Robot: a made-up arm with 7 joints.
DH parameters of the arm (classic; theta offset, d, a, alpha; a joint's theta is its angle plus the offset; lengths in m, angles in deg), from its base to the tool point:
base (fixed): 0 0 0 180
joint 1: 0 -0.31 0 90
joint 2: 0 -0.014 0 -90
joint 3: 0 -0.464 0 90
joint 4: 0 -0.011 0 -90
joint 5: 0 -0.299 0 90
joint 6: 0 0 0 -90
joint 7: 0 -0.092 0 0
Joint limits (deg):
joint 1: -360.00..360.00
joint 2: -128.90..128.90
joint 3: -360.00..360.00
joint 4: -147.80..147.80
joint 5: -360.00..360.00
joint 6: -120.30..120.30
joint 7: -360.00..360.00
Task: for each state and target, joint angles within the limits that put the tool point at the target. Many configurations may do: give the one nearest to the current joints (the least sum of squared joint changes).
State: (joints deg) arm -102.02 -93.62 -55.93 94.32 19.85 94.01 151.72
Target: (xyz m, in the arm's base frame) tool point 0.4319 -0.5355 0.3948
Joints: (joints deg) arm -140.50 -103.61 -43.34 44.68 28.92 77.82 151.72
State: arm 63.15 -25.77 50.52 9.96 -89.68 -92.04 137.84
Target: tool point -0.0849 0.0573 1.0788
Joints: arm 67.52 0.72 56.00 -2.01 -85.51 -86.82 137.84
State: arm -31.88 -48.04 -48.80 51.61 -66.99 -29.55 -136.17
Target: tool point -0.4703 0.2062 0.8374
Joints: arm -6.51 -55.86 -63.42 60.83 -67.22 -24.20 -136.17
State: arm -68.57 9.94 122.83 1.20 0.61 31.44 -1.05
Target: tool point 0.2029 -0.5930 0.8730
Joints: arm -99.89 -42.90 123.65 11.12 1.36 22.71 -1.05
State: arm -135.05 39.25 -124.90 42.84 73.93 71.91 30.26
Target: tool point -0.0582 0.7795 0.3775
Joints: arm -85.25 81.67 -114.55 16.48 81.27 72.38 30.26
